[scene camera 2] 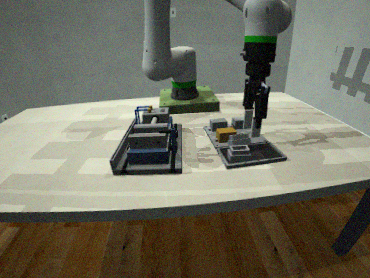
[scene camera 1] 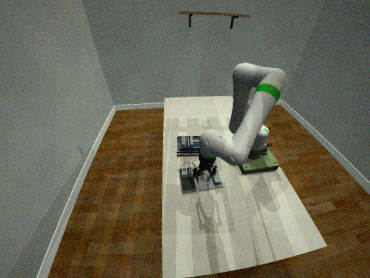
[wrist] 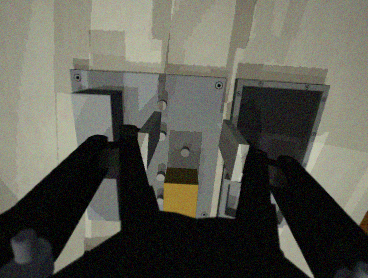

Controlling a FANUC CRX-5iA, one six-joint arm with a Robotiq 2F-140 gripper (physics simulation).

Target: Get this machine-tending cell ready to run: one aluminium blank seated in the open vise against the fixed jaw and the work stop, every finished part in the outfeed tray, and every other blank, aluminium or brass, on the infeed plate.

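Frame: origin at the arm's base, x ahead, y left, z up, level; centimetres.
Seen in the pictures: gripper, fingertip midpoint: (scene camera 2: 250,132) (scene camera 1: 202,180) (wrist: 190,129); arm's base, link origin: (scene camera 2: 184,95) (scene camera 1: 251,152).
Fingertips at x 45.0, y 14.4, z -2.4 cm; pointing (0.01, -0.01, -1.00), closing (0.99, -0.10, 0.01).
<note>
Offsets run from my fingertips to a thing's top centre. "pt": to the spot under its first point.
My gripper (scene camera 1: 205,180) (scene camera 2: 252,127) (wrist: 190,129) is part open and empty, above the infeed plate @[dx -5.1, dy -4.0, dz -2.2 cm] (scene camera 2: 212,136) (wrist: 195,100). A brass blank @[dx -1.1, dy -8.8, dz +1.4 cm] (scene camera 2: 226,135) (wrist: 181,200) sits on the plate near the tray side. Two aluminium blanks, one @[dx -10.1, dy -8.3, dz +1.4 cm] (scene camera 2: 218,125) @[dx -9.7, dy +0.8, dz +1.4 cm] (wrist: 95,120) and another (scene camera 2: 237,122), sit at the plate's far side. A finished part @[dx +10.5, dy -9.4, dz +1.1 cm] (scene camera 2: 239,154) with a pocket is in the dark outfeed tray @[pt dx +14.9, dy +4.1, dz -2.5 cm] (scene camera 2: 285,159) (wrist: 282,83); a second grey part @[dx +5.6, dy -7.2, dz +3.2 cm] (scene camera 2: 240,139) shows close behind it. The vise @[dx -3.4, dy -33.4, dz +6.9 cm] (scene camera 1: 187,145) (scene camera 2: 148,141) has grey jaws; the gap between them is mostly hidden.
The vise stands on a dark base with a raised side rail @[pt dx +1.6, dy -42.8, dz +1.0 cm] (scene camera 2: 122,147), beside the plate and tray. Blue piping @[pt dx -11.5, dy -35.9, dz +7.9 cm] (scene camera 2: 142,108) rises at its back. The arm's green base (scene camera 1: 260,162) (scene camera 2: 202,102) is behind. A shelf (scene camera 1: 215,14) hangs on the wall.
</note>
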